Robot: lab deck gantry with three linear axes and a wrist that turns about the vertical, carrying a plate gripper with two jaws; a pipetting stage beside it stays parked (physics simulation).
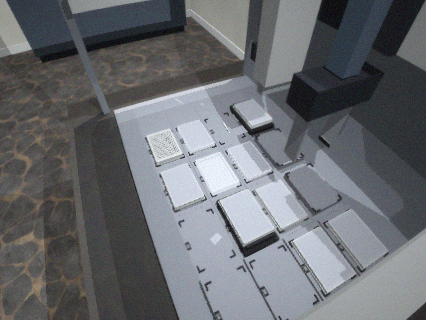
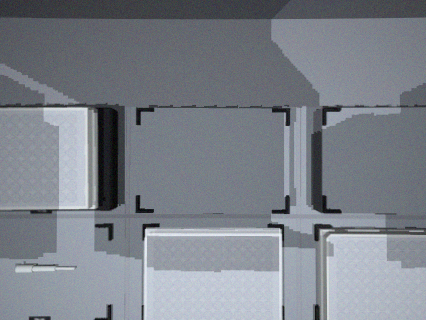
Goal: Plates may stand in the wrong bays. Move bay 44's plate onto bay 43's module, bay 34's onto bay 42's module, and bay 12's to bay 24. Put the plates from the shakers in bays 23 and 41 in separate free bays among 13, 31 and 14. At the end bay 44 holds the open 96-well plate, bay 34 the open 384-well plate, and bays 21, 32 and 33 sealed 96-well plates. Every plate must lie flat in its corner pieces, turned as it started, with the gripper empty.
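Seen in the pictures: gripper, fingertip midpoint: (image 1: 307, 149); robot's base, origin of the base link: (image 1: 146, 138).
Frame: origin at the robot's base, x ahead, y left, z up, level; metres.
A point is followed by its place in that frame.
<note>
Shakers at bays 41 (image 1: 259, 128) @(y 0.350, x 0.129, z 0.026 m) (image 2: 107, 165) @(y 0.359, x 0.135, z 0.019 m) and 23 (image 1: 260, 245) @(y 0.146, x 0.468, z 0.019 m) carry pale plates (image 1: 252, 112) @(y 0.362, x 0.069, z 0.037 m) (image 2: 45, 160) @(y 0.364, x 0.093, z 0.037 m) (image 1: 247, 216) @(y 0.150, x 0.398, z 0.037 m). The modules in bays 42 (image 1: 277, 145) @(y 0.363, x 0.223, z 0.019 m) (image 2: 210, 160) @(y 0.364, x 0.226, z 0.019 m) and 43 (image 1: 312, 186) @(y 0.363, x 0.392, z 0.019 m) (image 2: 375, 165) @(y 0.360, x 0.370, z 0.019 m) are bare. Pale plates lie in bays 12 (image 1: 182, 185) @(y 0.043, x 0.234, z 0.014 m), 34 (image 1: 320, 259) @(y 0.246, x 0.557, z 0.029 m), 44 (image 1: 356, 238) @(y 0.357, x 0.559, z 0.029 m), 21 (image 1: 196, 136) @(y 0.150, x 0.076, z 0.014 m), 32 (image 1: 249, 160) @(y 0.254, x 0.235, z 0.014 m) (image 2: 213, 290) @(y 0.247, x 0.228, z 0.014 m) and 33 (image 1: 281, 202) @(y 0.258, x 0.393, z 0.014 m) (image 2: 375, 290) @(y 0.249, x 0.373, z 0.014 m). A dotted plate (image 1: 164, 145) @(y 0.044, x 0.069, z 0.014 m) is in bay 11, a fine-grid plate (image 1: 217, 172) @(y 0.149, x 0.235, z 0.014 m) in 22. No plate shows in bays 13, 14, 24 or 31. The gripper's jaws cannot be made out.
A dark block (image 1: 330, 92) @(y 0.269, x 0.388, z 0.344 m) on a blue column (image 1: 357, 40) @(y 0.299, x 0.376, z 0.419 m) hangs over the far deck, beside a tall beige housing (image 1: 290, 45) @(y 0.286, x 0.256, z 0.361 m). A white slip (image 1: 216, 238) @(y 0.066, x 0.403, z 0.001 m) lies in bay 13. A thin white pen-like object (image 2: 45, 268) @(y 0.263, x 0.072, z 0.005 m) lies in bay 31. A grey post (image 1: 87, 65) @(y -0.104, x -0.207, z 0.191 m) stands left.
</note>
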